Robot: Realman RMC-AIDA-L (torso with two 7-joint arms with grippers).
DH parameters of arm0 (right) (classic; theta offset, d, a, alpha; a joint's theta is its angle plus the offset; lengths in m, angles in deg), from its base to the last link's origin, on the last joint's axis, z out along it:
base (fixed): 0 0 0 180
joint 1: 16.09 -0.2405 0 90
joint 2: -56.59 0 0 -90
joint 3: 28.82 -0.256 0 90
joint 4: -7.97 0 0 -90
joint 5: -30.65 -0.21 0 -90
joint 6: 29.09 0 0 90
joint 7: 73.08 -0.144 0 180
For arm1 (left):
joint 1: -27.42 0.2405 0 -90
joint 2: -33.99 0 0 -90
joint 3: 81.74 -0.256 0 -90
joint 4: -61.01 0 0 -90
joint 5: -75.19 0.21 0 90
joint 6: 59.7 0 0 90
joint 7: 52.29 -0.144 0 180
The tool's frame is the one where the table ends.
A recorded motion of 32 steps. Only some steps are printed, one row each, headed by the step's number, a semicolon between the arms.
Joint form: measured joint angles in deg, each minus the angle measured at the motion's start. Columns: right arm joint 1, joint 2, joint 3, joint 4, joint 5, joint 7, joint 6; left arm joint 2, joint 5, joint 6, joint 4, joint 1, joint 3, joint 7.
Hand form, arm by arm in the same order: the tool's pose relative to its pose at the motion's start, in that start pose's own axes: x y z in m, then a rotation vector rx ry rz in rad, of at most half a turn. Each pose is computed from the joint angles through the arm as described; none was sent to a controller.
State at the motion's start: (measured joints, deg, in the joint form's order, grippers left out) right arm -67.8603 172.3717 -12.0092 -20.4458 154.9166 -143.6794 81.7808; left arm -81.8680 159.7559 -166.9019 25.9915 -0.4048 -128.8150 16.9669
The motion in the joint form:
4: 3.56 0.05 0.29 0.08 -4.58 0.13 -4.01; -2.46 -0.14 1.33 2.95 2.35 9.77 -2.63
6: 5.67 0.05 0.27 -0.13 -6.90 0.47 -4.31; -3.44 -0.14 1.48 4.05 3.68 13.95 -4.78
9: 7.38 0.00 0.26 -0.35 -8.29 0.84 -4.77; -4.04 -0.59 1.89 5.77 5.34 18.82 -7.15
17: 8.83 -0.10 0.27 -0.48 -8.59 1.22 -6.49; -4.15 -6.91 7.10 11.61 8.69 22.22 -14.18
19: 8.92 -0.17 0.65 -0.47 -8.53 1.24 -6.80; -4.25 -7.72 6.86 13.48 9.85 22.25 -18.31
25: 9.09 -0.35 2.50 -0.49 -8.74 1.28 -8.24; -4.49 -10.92 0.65 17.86 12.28 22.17 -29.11
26: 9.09 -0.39 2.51 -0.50 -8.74 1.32 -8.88; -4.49 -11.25 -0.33 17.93 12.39 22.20 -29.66
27: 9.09 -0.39 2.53 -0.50 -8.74 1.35 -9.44; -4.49 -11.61 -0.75 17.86 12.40 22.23 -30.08
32: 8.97 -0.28 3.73 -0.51 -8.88 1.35 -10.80; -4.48 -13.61 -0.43 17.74 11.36 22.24 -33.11
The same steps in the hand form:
4: 0.0106 -0.0037 -0.0161 0.1308 -0.0438 0.0174; -0.0089 -0.0003 -0.0207 0.1945 0.1178 -0.0018
6: 0.0151 -0.0008 -0.0267 0.1777 -0.0743 0.0205; -0.0136 0.0026 -0.0319 0.2787 0.1622 0.0155
9: 0.0198 0.0016 -0.0358 0.2176 -0.0882 0.0230; -0.0185 0.0057 -0.0489 0.3903 0.2105 0.0342
17: 0.0269 0.0016 -0.0441 0.2676 -0.0773 0.0315; -0.0350 0.0071 -0.0806 0.6547 0.2695 0.0688
19: 0.0280 0.0013 -0.0444 0.2691 -0.0691 0.0330; -0.0420 0.0143 -0.0851 0.6925 0.2639 0.1041
25: 0.0310 -0.0005 -0.0438 0.2738 -0.0389 0.0352; -0.0460 0.0393 -0.0905 0.7270 0.3118 0.2507
26: 0.0315 -0.0021 -0.0445 0.2845 -0.0341 0.0347; -0.0443 0.0414 -0.0908 0.7230 0.3224 0.2668
27: 0.0321 -0.0033 -0.0448 0.2933 -0.0302 0.0349; -0.0429 0.0418 -0.0913 0.7238 0.3278 0.2804
32: 0.0341 -0.0056 -0.0422 0.2984 -0.0108 0.0362; -0.0371 0.0351 -0.0900 0.7464 0.3325 0.3503

